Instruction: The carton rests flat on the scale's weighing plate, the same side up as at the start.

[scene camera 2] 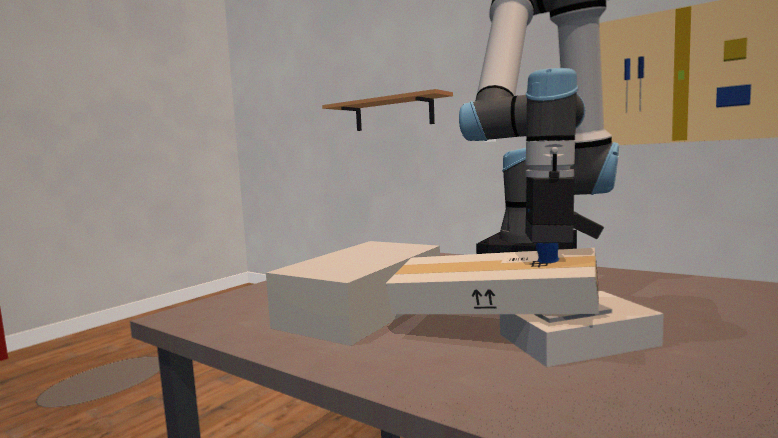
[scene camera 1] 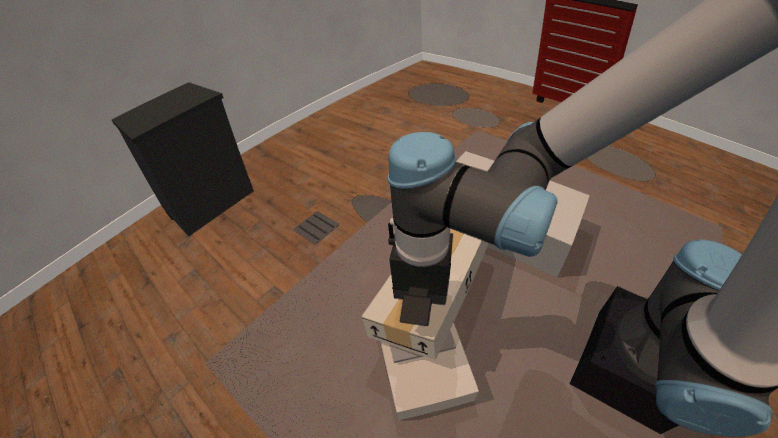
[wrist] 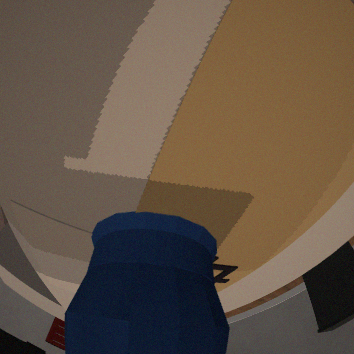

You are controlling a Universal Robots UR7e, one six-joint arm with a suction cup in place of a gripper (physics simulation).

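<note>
My suction cup (wrist: 150, 276). White carton (scene camera 2: 514, 282) (scene camera 1: 381, 319) (wrist: 230, 121). Scale (scene camera 2: 621, 326) (scene camera 1: 419, 385), hidden in the wrist view by the white carton.
</note>
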